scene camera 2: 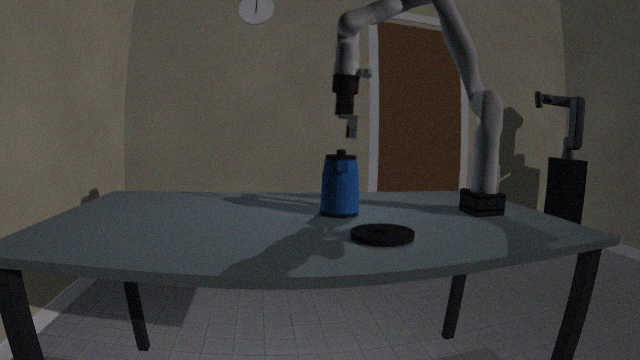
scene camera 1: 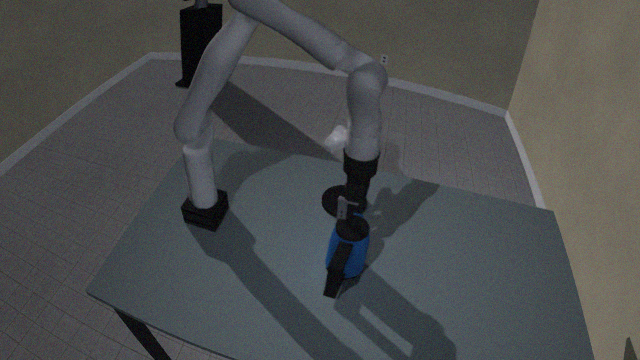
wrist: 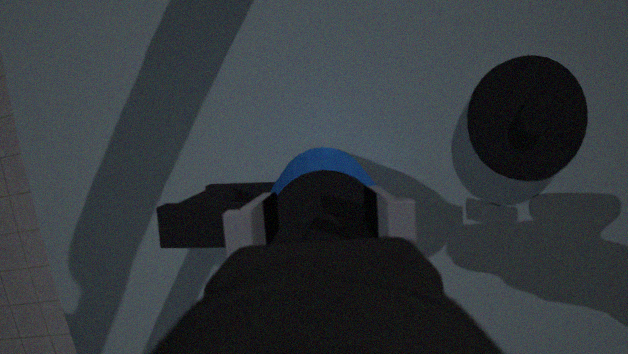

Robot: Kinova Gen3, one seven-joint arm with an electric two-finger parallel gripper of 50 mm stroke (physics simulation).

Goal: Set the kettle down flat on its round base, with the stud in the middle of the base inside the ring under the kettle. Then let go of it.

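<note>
The blue kettle stands upright on the table, with a black lid and a black handle. The round black base lies flat beside it, apart from it. A small stud shows faintly in the middle of the base. The ring under the kettle is hidden. My gripper is open and empty, pointing down above the kettle's lid. In the wrist view its fingers appear on either side of the lid; in the second scene view a gap separates them from the lid knob.
The kettle and base are on a grey-blue table. The arm's black mount stands on the same table. A black pedestal with another small arm stands on the floor beyond the table.
</note>
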